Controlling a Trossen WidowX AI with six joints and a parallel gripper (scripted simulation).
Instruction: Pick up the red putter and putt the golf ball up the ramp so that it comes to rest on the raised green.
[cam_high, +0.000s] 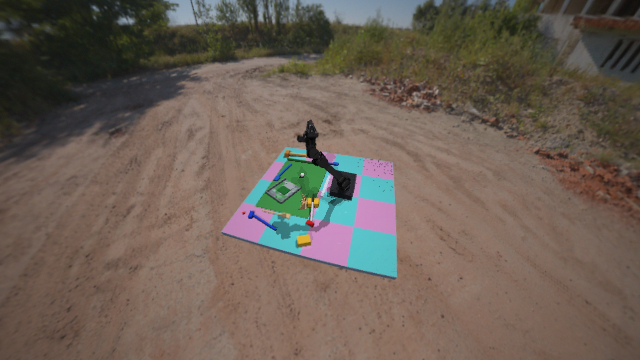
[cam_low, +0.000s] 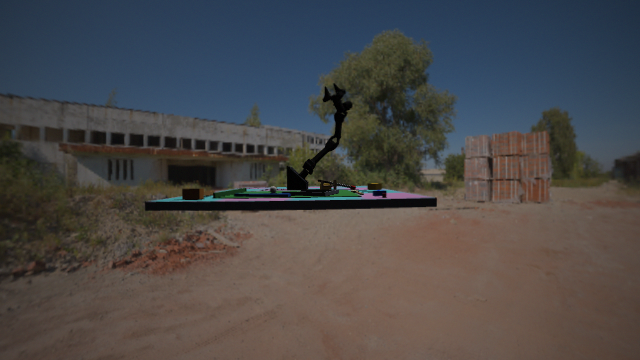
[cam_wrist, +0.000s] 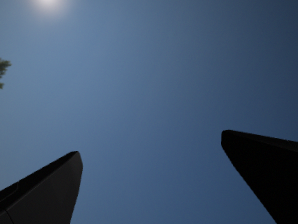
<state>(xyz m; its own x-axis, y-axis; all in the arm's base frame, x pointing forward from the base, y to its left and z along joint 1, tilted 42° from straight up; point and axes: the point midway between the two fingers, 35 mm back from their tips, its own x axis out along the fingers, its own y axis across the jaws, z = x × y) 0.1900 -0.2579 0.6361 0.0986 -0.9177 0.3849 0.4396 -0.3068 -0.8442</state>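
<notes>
Now: the red putter 1 cm behind my gripper tip, 5 cm to the left of it and 73 cm below it. From my gripper tip the other things lie so: white golf ball (21 cm ahead, 37 cm to the right, 74 cm below); then blue mallet (36 cm ahead, 23 cm to the left, 75 cm below).
</notes>
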